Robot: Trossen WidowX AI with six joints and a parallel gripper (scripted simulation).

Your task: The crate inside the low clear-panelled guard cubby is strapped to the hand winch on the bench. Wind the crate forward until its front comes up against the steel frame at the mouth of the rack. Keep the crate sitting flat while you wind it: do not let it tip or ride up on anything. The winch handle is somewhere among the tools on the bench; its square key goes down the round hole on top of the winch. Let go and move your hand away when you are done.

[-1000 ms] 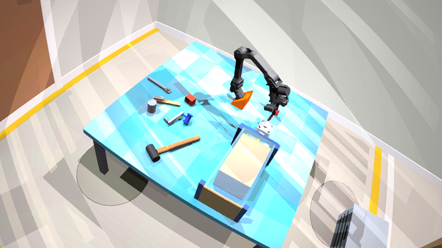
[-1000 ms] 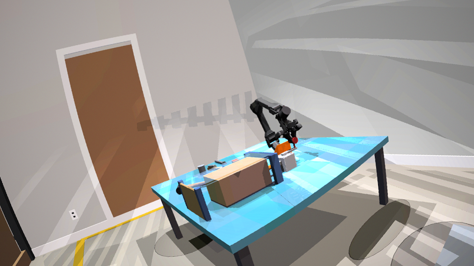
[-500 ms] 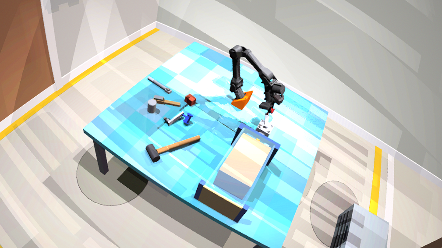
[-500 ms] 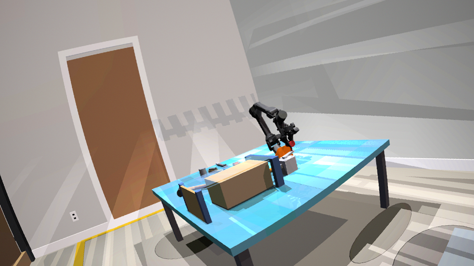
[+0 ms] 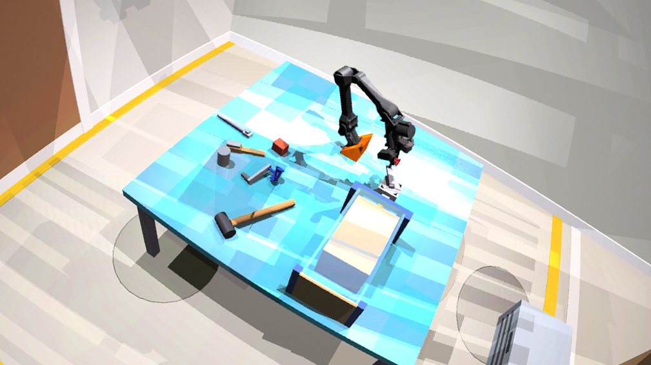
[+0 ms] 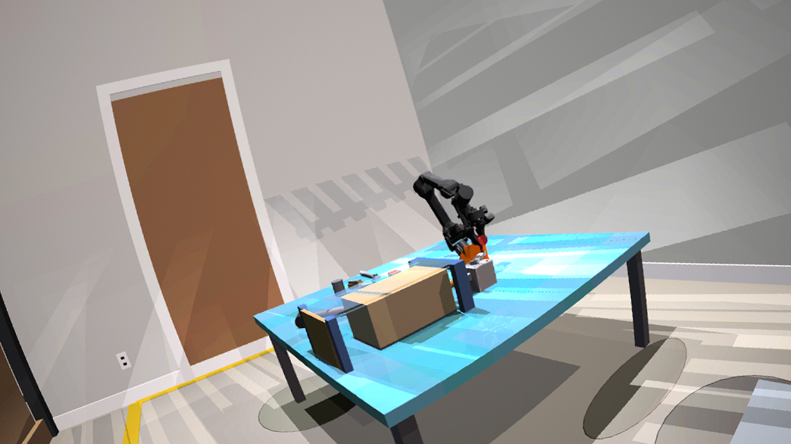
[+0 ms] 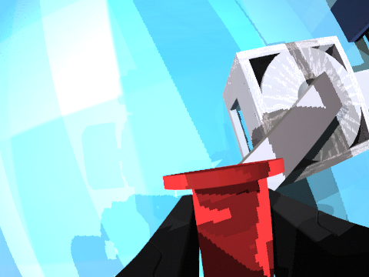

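Now: gripper tip 70 mm short of the grey winch, 20 mm to the right of it and 100 mm above it. Round my gripper tip: clear-panelled cubby: 490 mm ahead, 10 mm to the left, 20 mm below; red knob: 10 mm to the right; winch handle: 30 mm ahead, 30 mm below.
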